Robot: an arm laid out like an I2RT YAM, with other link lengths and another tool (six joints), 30 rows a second.
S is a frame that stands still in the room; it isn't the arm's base.
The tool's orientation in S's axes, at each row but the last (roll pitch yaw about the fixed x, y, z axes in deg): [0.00 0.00 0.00]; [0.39 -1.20 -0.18]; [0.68 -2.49 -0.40]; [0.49 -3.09 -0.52]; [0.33 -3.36 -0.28]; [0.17 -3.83 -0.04]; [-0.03 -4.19 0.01]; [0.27 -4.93 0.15]
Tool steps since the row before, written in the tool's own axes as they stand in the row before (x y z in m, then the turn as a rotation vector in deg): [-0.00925 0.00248 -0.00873 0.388 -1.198 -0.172]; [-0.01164 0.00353 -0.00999 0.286 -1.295 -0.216]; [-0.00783 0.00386 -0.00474 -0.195 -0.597 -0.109]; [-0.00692 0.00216 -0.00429 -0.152 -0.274 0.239]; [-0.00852 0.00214 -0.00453 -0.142 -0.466 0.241]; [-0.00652 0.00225 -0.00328 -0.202 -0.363 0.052]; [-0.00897 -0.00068 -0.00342 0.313 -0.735 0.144]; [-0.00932 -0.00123 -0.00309 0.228 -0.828 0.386]
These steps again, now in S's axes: [-0.00925 0.00248 -0.00873 0.388 -1.198 -0.172]; [-0.01142 0.00363 -0.01021 0.287 -1.294 -0.219]; [-0.00759 0.00397 -0.00503 -0.194 -0.594 -0.124]; [-0.00666 0.00226 -0.00464 -0.167 -0.275 0.228]; [-0.00823 0.00221 -0.00501 -0.158 -0.467 0.230]; [-0.00629 0.00226 -0.00370 -0.205 -0.363 0.037]; [-0.00870 -0.00068 -0.00407 0.302 -0.735 0.167]; [-0.00902 -0.00124 -0.00389 0.196 -0.829 0.400]
